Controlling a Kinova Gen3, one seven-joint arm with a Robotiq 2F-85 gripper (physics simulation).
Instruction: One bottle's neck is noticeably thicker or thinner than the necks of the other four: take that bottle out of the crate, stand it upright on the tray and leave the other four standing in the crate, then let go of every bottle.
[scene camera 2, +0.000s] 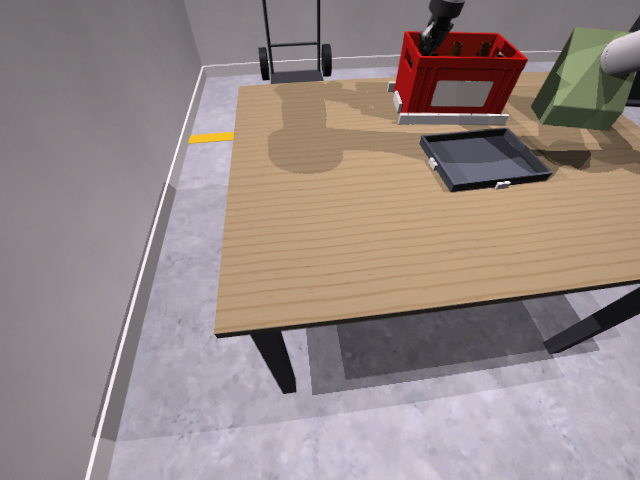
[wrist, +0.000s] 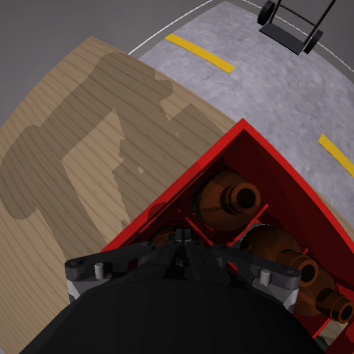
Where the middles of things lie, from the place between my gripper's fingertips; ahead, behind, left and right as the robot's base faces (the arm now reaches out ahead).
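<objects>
The white strip (scene camera 2: 413, 118) is 8 cm to the left of my hand, and the strip is also 10 cm behind my hand and 11 cm below it.
</objects>
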